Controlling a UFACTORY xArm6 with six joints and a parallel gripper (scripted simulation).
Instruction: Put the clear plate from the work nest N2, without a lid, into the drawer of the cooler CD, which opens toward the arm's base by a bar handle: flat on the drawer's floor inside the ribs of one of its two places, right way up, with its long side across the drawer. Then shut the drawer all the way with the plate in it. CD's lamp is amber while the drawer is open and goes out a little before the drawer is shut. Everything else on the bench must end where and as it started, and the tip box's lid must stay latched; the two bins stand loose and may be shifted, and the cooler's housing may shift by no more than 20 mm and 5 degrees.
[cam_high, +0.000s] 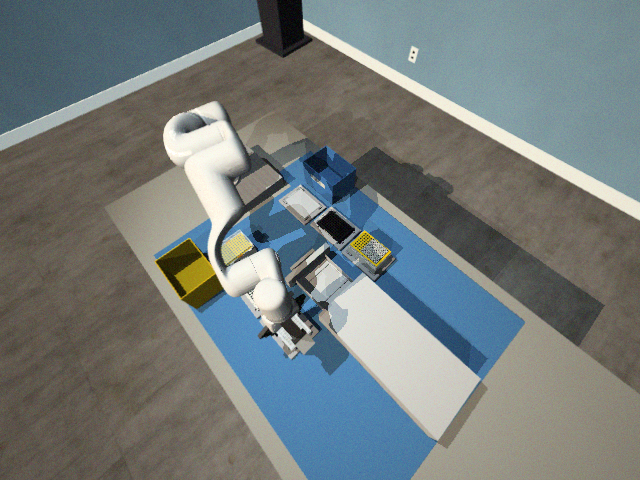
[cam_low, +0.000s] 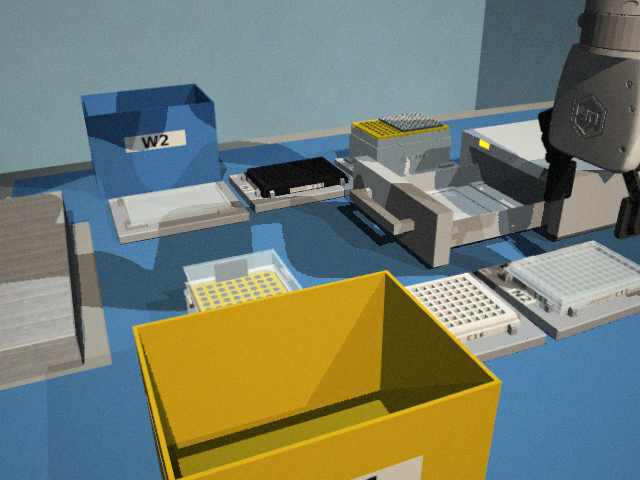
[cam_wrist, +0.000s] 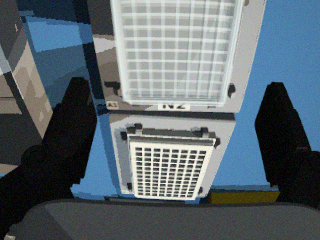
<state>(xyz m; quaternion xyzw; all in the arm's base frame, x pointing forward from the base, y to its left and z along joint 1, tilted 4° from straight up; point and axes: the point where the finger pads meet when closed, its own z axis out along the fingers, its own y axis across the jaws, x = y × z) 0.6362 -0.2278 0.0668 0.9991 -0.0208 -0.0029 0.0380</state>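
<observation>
Right now my hand is 80 mm above the clear plate. The rest, counted from my hand: nest N2: 90 mm below; drawer: 190 mm to the left, 70 mm below, 30 mm ahead; white well plate: 170 mm behind, 70 mm below, 10 mm to the left.
</observation>
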